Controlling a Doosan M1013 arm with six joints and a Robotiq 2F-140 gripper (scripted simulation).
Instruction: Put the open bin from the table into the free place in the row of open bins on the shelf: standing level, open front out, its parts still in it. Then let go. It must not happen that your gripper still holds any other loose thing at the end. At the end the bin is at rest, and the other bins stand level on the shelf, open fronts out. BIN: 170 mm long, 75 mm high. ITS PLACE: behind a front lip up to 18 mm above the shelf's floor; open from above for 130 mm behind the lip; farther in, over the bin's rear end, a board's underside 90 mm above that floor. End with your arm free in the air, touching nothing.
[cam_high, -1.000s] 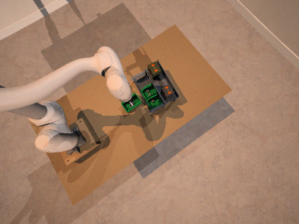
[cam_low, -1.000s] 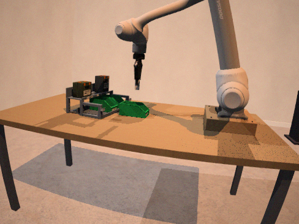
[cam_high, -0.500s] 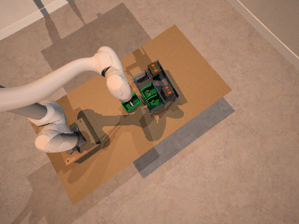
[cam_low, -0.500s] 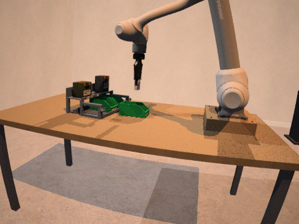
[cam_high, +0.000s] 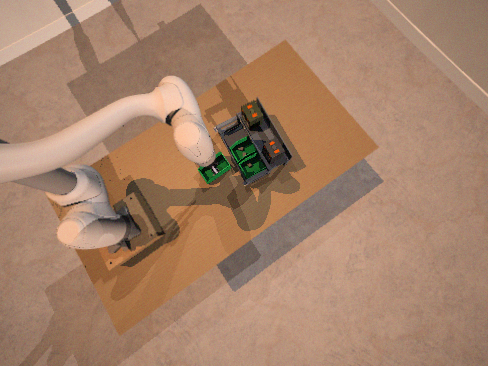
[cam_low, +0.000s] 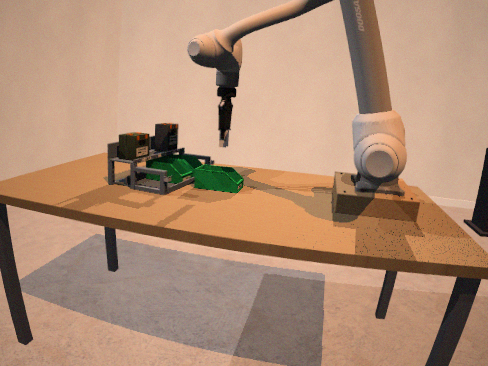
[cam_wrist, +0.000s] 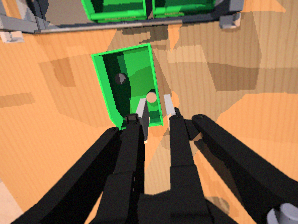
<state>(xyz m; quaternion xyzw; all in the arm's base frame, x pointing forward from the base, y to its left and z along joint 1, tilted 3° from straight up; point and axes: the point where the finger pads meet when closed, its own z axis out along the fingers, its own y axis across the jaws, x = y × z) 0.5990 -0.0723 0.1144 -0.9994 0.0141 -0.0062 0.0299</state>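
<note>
Now: hand 180 mm above the shelf lip, 120 mm short of it and 40 mm to the right of it.
</note>
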